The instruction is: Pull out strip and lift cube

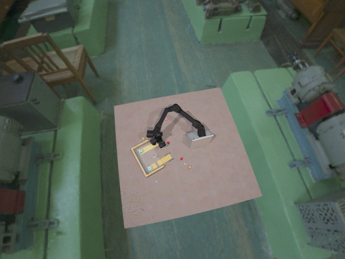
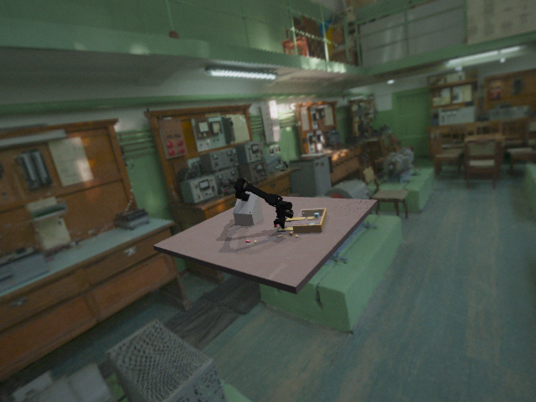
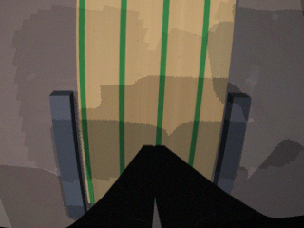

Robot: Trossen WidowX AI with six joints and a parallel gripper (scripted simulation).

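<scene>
My gripper tip is now 90 mm short of the tan strip and 40 mm to the right of it. From my gripper tip the other things lie so: pink piece (110 mm behind, 250 mm to the right).
</scene>
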